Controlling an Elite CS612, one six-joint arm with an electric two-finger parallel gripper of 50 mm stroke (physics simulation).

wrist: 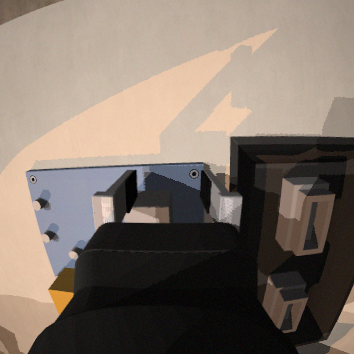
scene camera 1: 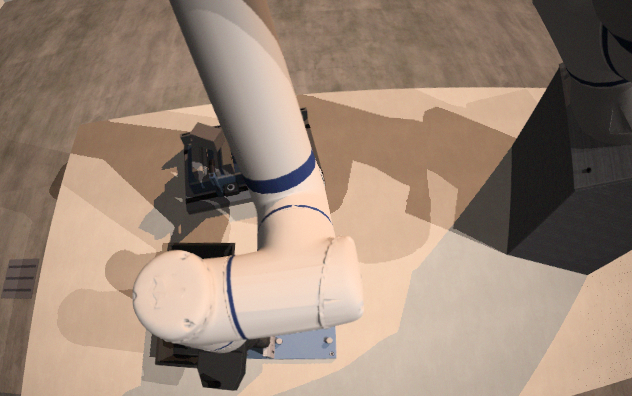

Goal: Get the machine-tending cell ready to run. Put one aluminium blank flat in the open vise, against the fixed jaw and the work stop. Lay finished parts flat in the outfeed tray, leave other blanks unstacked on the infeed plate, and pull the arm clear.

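Frame: origin at the arm's base, x ahead, y left, z up, level; centimetres.
Seen in the pictures: gripper, between the fingertips: (wrist: 168, 183) (scene camera 1: 256, 351); arm's base, origin of its link: (scene camera 1: 629, 98).
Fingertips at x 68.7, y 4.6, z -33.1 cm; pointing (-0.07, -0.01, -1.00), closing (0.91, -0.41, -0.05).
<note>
Offsets run from my fingertips to a thing's middle. "pt": to the spot under its first point.
My gripper (wrist: 168, 183) is open and holds nothing. In the wrist view a plain light block, an aluminium blank @(dx -2.9, dy -3.1, dz +0.5 cm) (wrist: 149, 212), shows between the spread fingers, nearer the left one, over the blue infeed plate @(dx -8.3, dy -5.7, dz -1.7 cm) (wrist: 80, 187) (scene camera 1: 305, 350); the gripper body hides its lower part. Two slotted finished parts, one @(dx +9.5, dy -7.0, dz +0.9 cm) (wrist: 304, 217) and another @(dx +5.7, dy -16.7, dz +0.9 cm) (wrist: 286, 302), are in the dark outfeed tray (wrist: 245, 200) (scene camera 1: 175, 361) beside the plate. The vise @(dx -11.5, dy -39.3, dz +2.9 cm) (scene camera 1: 229, 186) is partly hidden behind the arm; whether a blank is in it I cannot tell. In the scene view the arm hides the fingertips.
Small pins stand on the infeed plate, one of them a light pin @(dx -12.8, dy +2.8, dz -0.9 cm) (scene camera 1: 328, 340) (wrist: 39, 204). A yellow block @(dx -14.6, dy -8.1, dz +0.5 cm) (wrist: 62, 295) shows at the plate's lower left in the wrist view. A black box edge @(pt dx +3.2, dy -22.3, dz +1.9 cm) (scene camera 1: 202, 246) shows behind the wrist joint. A dark pedestal (scene camera 1: 540, 200) stands at the right.
</note>
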